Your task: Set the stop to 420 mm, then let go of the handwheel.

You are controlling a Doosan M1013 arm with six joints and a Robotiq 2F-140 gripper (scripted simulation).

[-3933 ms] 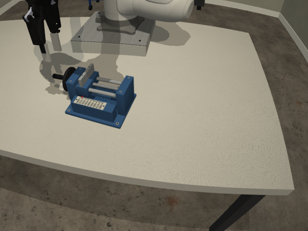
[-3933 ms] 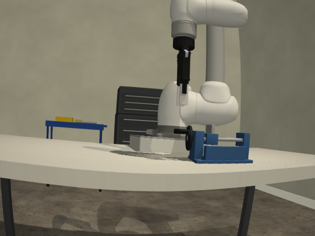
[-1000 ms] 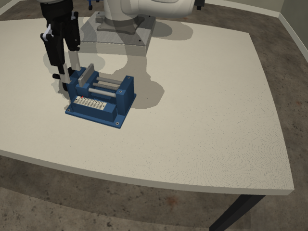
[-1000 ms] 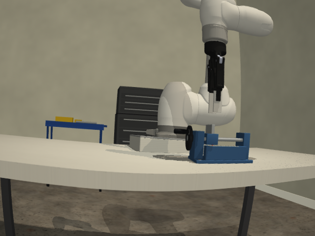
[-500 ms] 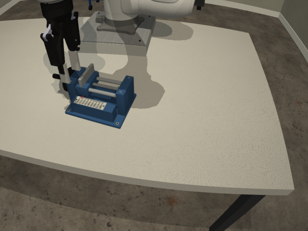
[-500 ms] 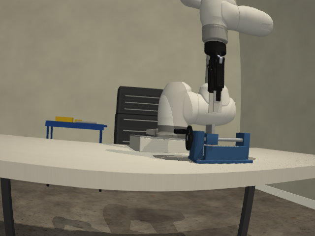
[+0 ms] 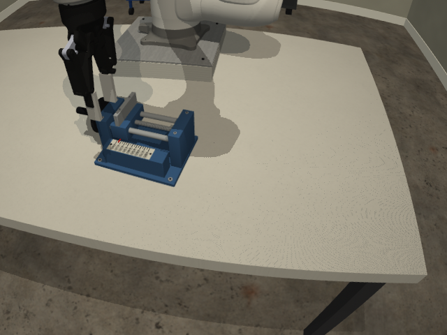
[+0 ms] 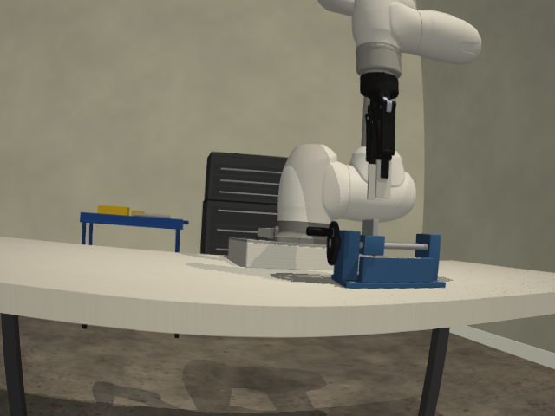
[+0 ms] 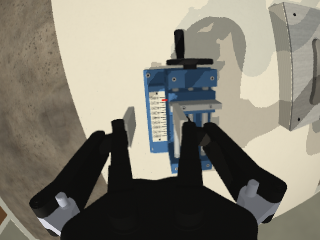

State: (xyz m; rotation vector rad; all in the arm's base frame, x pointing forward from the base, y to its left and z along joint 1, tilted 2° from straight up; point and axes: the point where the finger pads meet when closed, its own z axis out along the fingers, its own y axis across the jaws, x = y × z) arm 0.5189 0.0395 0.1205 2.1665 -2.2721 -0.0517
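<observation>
The black handwheel lies 60 mm behind my hand, 80 mm to the right of it and 100 mm below it. The rest, counted from my hand: stop block: 60 mm behind, 10 mm to the left, 100 mm below.
</observation>
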